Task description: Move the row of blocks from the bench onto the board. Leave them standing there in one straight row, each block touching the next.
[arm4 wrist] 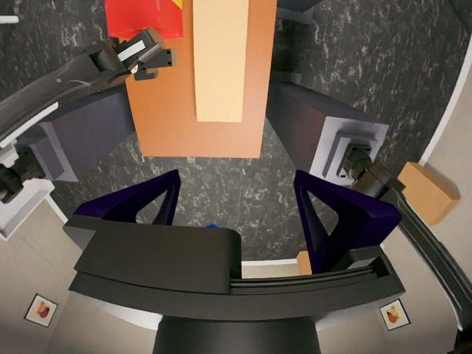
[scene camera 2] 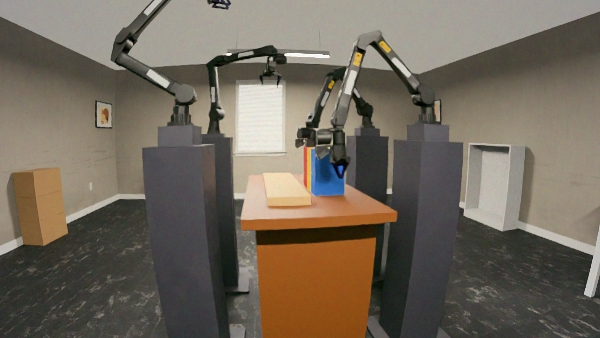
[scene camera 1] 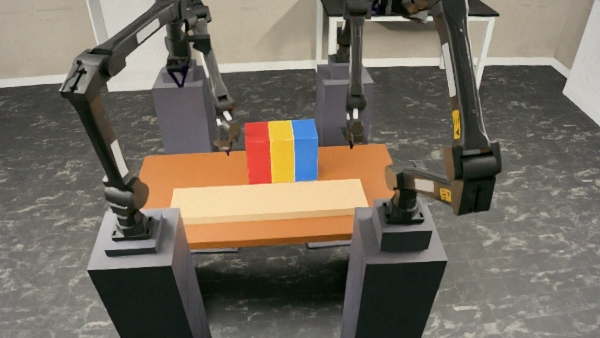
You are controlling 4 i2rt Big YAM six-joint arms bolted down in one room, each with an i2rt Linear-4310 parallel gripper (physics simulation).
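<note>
Red (arm4 wrist: 145,15) (scene camera 1: 258,155), yellow (scene camera 1: 282,155) and blue (scene camera 1: 305,152) (scene camera 2: 327,180) blocks stand upright in a touching row on the orange bench (arm4 wrist: 200,142) (scene camera 1: 270,238) (scene camera 2: 320,215), beside the pale board (arm4 wrist: 220,65) (scene camera 1: 270,200) (scene camera 2: 285,192). Arm4's gripper (arm4 wrist: 238,172) is open and empty, high beyond the bench's end. In scene camera 1, one gripper (scene camera 1: 228,151) hangs low left of the red block and another (scene camera 1: 351,145) right of the blue block. In scene camera 2, a gripper (scene camera 2: 340,173) hangs low by the blue block's end face; its opening is unclear. A far-left gripper (scene camera 2: 270,82) is open, high up.
Four grey pedestals carry the arms around the bench, including one at front left (scene camera 1: 135,280) and one at front right (scene camera 1: 400,280) in scene camera 1. In arm4's wrist view, another arm (arm4 wrist: 75,75) reaches over the bench beside the red block.
</note>
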